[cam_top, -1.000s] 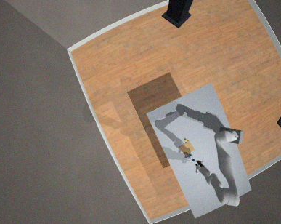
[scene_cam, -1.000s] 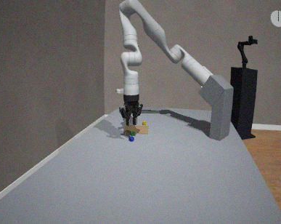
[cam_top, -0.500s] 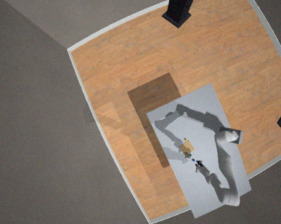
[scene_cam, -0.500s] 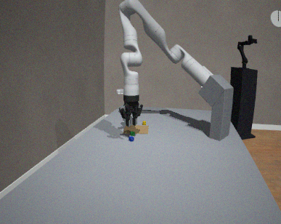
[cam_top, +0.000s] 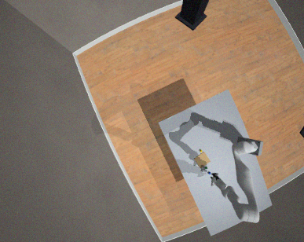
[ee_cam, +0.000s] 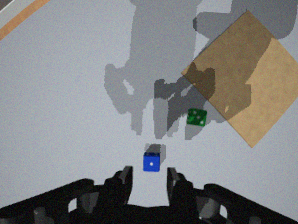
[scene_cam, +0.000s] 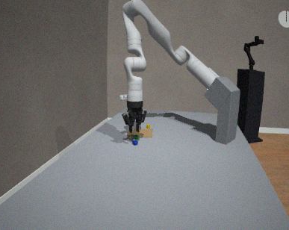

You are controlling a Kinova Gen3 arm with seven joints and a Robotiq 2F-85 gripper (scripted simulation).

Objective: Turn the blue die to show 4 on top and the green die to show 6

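My hand is 70 mm above the blue die. Round my hand: green die (20 mm behind, 80 mm to the right, 70 mm below); tan mat (60 mm behind, 170 mm to the right, 80 mm below); yellow die (120 mm behind, 260 mm to the right, 70 mm below).
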